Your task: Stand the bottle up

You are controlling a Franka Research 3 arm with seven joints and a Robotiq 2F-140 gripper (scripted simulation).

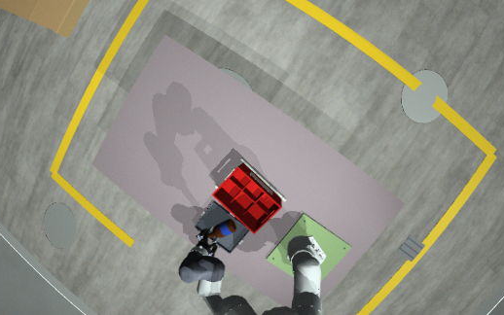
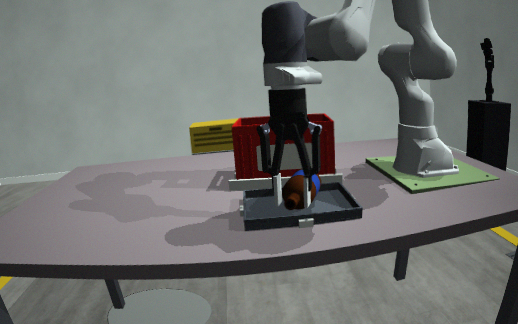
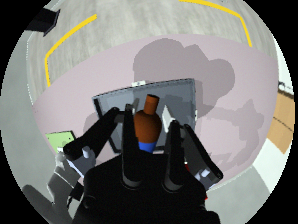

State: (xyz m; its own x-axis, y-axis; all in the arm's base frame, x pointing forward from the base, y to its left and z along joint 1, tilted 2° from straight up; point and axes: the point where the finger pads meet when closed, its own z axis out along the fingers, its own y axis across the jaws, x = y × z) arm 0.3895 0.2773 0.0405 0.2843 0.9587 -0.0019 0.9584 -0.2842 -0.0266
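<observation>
Right now my hand is 5 cm to the left of the glass bottle, 2 cm past it and 2 cm above it. Also, from my hand: tray (5 cm to the right, 5 cm below, 1 cm behind); then red crate (30 cm to the right, 2 cm ahead, 2 cm above).
</observation>
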